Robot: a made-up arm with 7 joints.
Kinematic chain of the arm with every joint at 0, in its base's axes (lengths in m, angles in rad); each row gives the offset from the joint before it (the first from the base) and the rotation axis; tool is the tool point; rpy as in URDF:
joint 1: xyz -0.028 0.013 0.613 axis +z
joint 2: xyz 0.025 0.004 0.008 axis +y
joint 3: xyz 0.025 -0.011 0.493 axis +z
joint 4: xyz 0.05 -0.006 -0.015 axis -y
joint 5: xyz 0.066 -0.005 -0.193 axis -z
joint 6: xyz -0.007 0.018 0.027 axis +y
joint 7: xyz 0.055 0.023 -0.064 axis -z
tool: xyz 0.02 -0.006 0.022 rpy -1.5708 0 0
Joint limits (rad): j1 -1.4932..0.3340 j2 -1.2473..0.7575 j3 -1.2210..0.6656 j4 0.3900..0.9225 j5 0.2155..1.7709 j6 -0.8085..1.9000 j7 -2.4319..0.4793
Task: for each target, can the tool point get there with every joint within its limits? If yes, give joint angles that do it. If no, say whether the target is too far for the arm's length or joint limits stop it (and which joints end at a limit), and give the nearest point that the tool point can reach.
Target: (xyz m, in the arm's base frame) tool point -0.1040 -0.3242 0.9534
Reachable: yes | joints -1.0007 0.1124 -0.9301 0.5576 1.2711 0.4334 -1.7378
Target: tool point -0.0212 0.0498 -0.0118
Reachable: no: joint limits stop it (at a limit: joint 1, joint 2, joint 4, joint 5) | nearest point 0.3195 0.1469 0.6597 | short by 0.759 m
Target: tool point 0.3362 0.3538 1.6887
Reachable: no: too far | nearest point 0.1700 0.1807 1.1589 | short by 0.582 m
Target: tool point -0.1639 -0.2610 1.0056
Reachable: yes | joints -1.2503 -0.1155 -0.6705 0.6586 1.5164 0.6515 -0.9401
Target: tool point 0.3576 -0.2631 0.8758
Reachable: yes | joints -0.6251 0.3775 -0.0121 0.7144 0.3462 0.1676 -0.5620
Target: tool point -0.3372 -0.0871 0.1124
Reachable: no: joint limits stop it (at a limit: joint 2, joint 3, joint 4, joint 5) | nearest point -0.3808 -0.1012 0.7341 | short by 0.623 m
